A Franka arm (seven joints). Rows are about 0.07 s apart.
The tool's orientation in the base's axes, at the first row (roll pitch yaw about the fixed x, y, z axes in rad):
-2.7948 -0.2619 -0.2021
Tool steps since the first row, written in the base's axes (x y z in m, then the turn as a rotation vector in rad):
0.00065 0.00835 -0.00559 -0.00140 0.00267 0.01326
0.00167 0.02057 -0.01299 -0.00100 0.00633 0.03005
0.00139 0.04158 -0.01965 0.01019 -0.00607 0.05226
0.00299 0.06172 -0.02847 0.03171 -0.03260 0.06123
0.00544 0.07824 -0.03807 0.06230 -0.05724 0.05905
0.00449 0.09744 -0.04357 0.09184 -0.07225 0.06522
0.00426 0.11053 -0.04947 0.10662 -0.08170 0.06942
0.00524 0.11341 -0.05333 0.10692 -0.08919 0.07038
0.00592 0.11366 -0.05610 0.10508 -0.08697 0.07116
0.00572 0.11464 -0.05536 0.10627 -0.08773 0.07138
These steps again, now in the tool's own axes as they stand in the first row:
-0.00245 -0.00607 0.00765 0.00159 -0.00672 -0.01172
-0.00577 -0.01522 0.01816 0.00561 -0.01571 -0.02581
-0.01183 -0.03273 0.03009 0.02435 -0.01250 -0.04607
-0.01651 -0.04891 0.04431 0.05218 0.00726 -0.05515
-0.01988 -0.06153 0.05848 0.08534 0.02797 -0.05079
-0.02592 -0.07765 0.06864 0.11780 0.03701 -0.05160
-0.03021 -0.08798 0.07765 0.13470 0.04299 -0.05356
-0.03084 -0.08952 0.08227 0.13669 0.04968 -0.05647
-0.03096 -0.08892 0.08507 0.13472 0.04752 -0.05711
-0.03115 -0.09006 0.08461 0.13605 0.04804 -0.05716

